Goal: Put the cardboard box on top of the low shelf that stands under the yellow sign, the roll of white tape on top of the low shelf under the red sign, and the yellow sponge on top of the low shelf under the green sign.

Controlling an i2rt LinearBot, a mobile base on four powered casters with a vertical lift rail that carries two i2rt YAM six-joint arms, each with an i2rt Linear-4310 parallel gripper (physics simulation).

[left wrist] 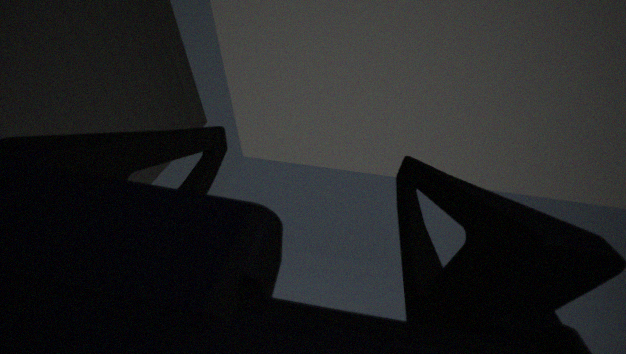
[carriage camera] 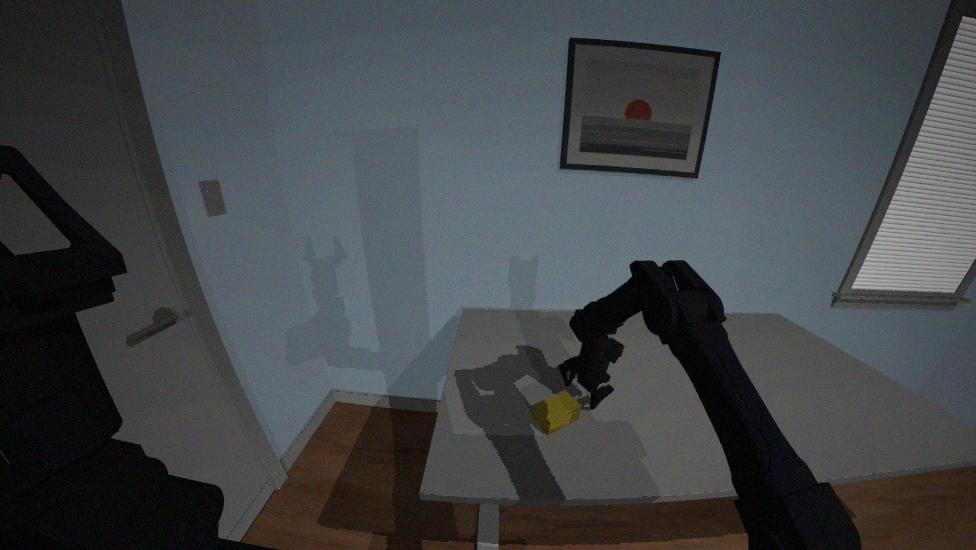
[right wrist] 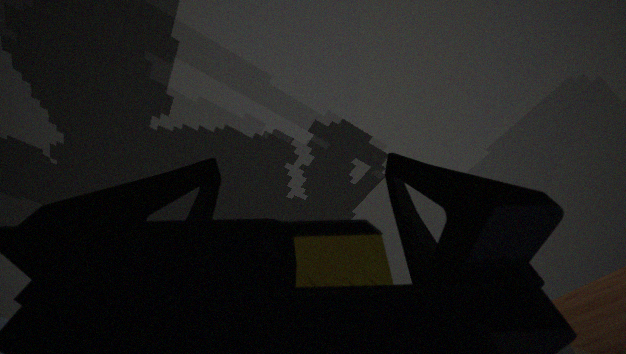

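Observation:
The yellow sponge is a yellow block on the grey table. In the right wrist view part of it shows through a gap in the dark gripper body, below the fingertips. My right gripper is open and empty, pointing down just to the right of and behind the sponge in the carriage view. My left gripper is open and empty, raised at the left side, away from the table. The cardboard box, the white tape, the low shelves and the signs do not show.
A door with a handle is at the left. A blue wall with a framed picture stands behind the table, and a window with blinds is at the right. Wooden floor shows left of the table. Arm shadows fall across the tabletop.

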